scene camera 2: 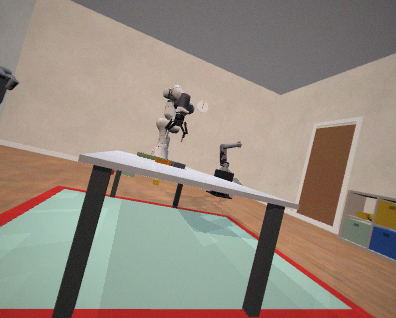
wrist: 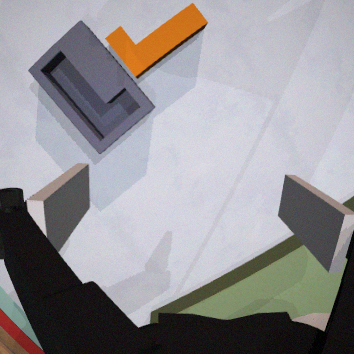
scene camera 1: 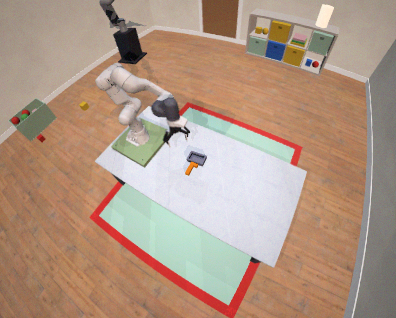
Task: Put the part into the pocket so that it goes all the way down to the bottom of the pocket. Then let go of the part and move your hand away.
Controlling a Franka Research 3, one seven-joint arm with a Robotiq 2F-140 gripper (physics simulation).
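Observation:
The orange L-shaped part (scene camera 1: 190, 168) (scene camera 2: 163, 161) (wrist: 165, 39) lies flat on the table, outside the pocket. Its short-leg end is close against the long side of the grey block (scene camera 1: 196, 163) (scene camera 2: 178, 165) (wrist: 95, 50); I cannot tell if they touch. The block lies flat, and its L-shaped pocket faces up and is empty. My gripper (scene camera 1: 178, 139) (scene camera 2: 175, 135) (wrist: 187, 190) is wide open and empty. It hangs well above the table, between the robot's base and the block. In the wrist view the block and part are beyond the fingers, towards the upper left.
The white table (scene camera 1: 240, 200) (scene camera 2: 225, 187) bears everything. The green base plate (scene camera 1: 145, 160) (wrist: 240, 300) under the arm lies near the gripper side of the block. A cubby shelf and a second, dark robot on a pedestal (scene camera 1: 128, 45) stand off the table.

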